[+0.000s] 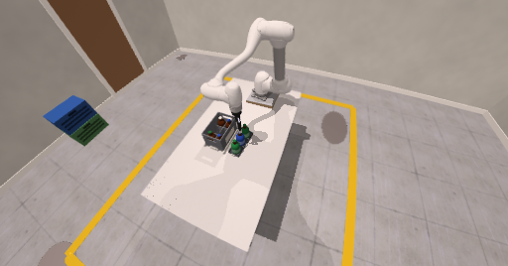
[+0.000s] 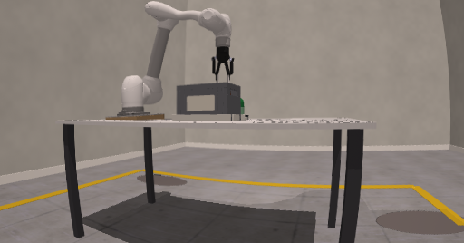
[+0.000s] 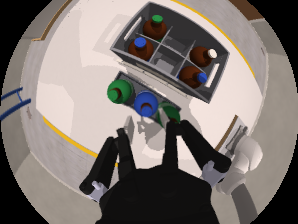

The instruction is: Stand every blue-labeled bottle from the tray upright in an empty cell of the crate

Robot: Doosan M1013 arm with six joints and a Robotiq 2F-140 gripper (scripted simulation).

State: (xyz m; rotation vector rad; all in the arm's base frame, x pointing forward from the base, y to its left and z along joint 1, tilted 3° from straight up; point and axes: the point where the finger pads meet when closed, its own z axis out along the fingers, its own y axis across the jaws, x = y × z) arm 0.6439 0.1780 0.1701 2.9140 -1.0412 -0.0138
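Right now my hand is 140 mm above the blue-labeled bottle. Also, from my hand: grey crate (190 mm to the right, 140 mm below, 40 mm ahead); tray (210 mm below); green bottle (140 mm below, 90 mm ahead, 10 mm to the left).
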